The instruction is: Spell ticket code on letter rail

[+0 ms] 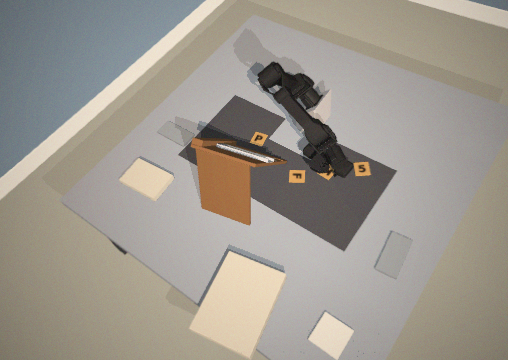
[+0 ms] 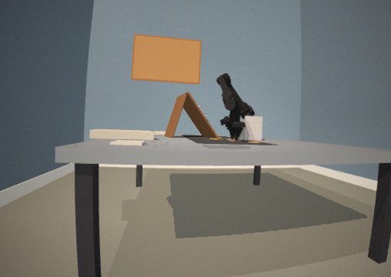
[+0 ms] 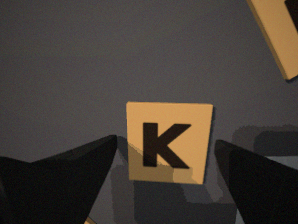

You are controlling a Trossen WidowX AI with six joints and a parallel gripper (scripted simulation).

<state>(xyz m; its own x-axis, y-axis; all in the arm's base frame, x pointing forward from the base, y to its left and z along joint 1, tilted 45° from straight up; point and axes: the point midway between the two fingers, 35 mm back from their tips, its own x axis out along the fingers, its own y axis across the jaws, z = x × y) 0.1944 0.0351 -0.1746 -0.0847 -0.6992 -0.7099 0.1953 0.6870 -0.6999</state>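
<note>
Now: gripper tip right at the k tile. Round my gripper tip: white ticket (9 cm ahead, 22 cm to the right, 8 cm above); f tile (7 cm ahead, 9 cm to the right); dark mat (17 cm to the right).
</note>
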